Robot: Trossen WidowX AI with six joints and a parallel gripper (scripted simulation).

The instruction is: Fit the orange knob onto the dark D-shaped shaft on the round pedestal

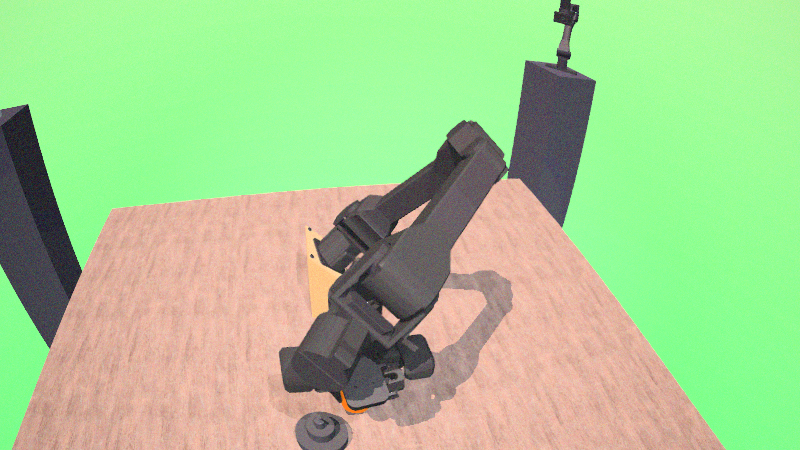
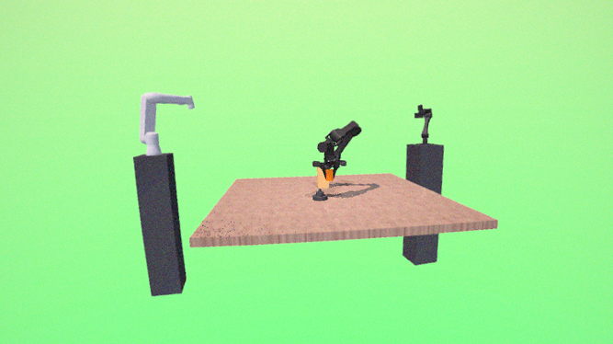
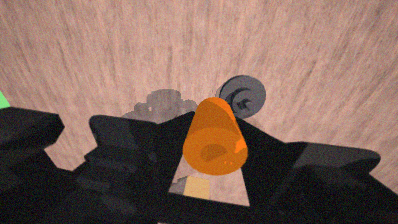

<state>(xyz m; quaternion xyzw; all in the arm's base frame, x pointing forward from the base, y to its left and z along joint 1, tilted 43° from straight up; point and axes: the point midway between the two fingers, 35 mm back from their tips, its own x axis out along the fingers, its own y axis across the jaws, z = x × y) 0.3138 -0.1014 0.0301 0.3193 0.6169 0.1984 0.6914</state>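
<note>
Now: gripper tip 10 mm past the dark round pedestal, 60 mm to the left of it and 90 mm above it. Also, from my gripper tip: orange knob: 20 mm above.
</note>
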